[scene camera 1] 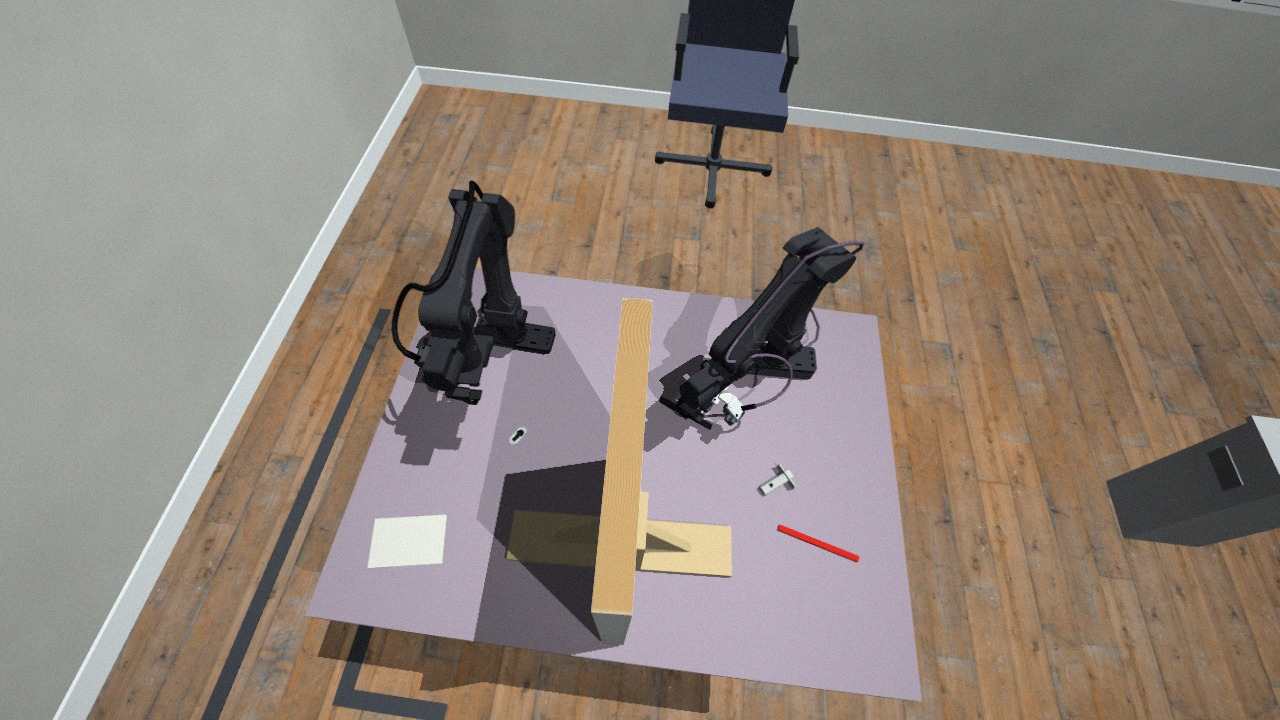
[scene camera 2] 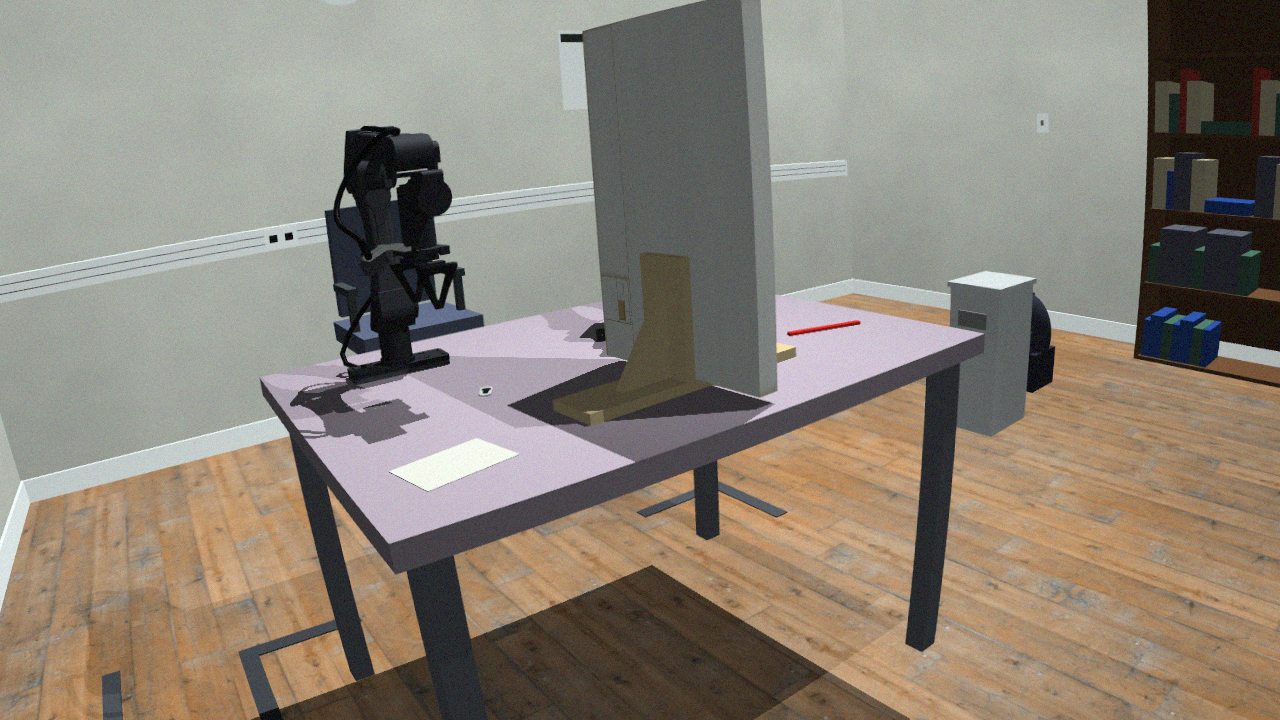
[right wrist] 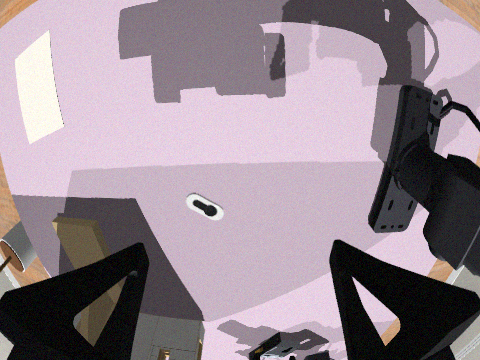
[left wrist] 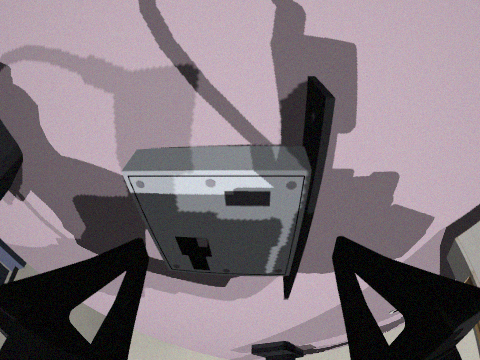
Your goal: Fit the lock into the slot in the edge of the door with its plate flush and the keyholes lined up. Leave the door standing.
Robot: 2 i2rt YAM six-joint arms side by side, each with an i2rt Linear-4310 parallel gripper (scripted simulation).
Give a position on a white sheet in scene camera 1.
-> At 403, 541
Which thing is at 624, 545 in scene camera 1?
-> A door.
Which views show my right gripper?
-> Scene camera 1, scene camera 2 and the right wrist view only.
